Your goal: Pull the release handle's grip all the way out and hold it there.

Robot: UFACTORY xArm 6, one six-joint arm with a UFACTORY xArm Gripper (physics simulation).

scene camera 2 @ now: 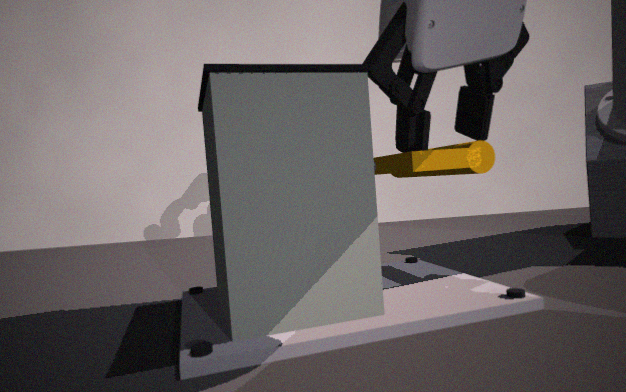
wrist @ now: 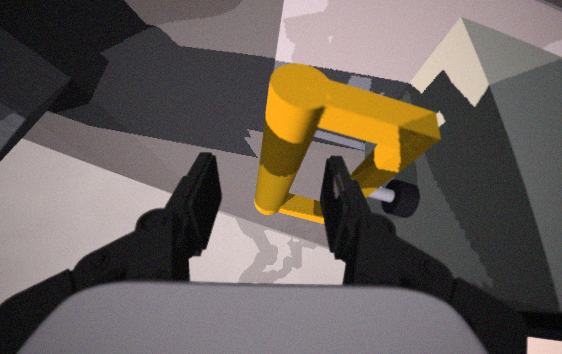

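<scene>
The yellow release handle [scene camera 2: 444, 160] [wrist: 367, 106] sticks out from the side of a grey-green box [scene camera 2: 295, 200] [wrist: 515, 140]. Its round grip bar [scene camera 2: 481, 157] [wrist: 284, 157] is the part farthest from the box. In the wrist view a pale rod [wrist: 384, 194] with a black collar [wrist: 402, 199] shows between the handle and the box. My gripper [scene camera 2: 442, 143] [wrist: 271, 176] is open and empty, just above the handle in the scene view. In the wrist view the grip bar appears between the two fingers, and one finger overlaps the handle's frame; the fingertips stand above the bar, not around it.
The box has a black top edge [scene camera 2: 285, 68] and stands on a pale base plate [scene camera 2: 440, 295] [wrist: 360, 30] with black bolts, one of them [scene camera 2: 515, 293] at the right corner. A dark grey block [scene camera 2: 602, 195] stands at the far right of the scene view.
</scene>
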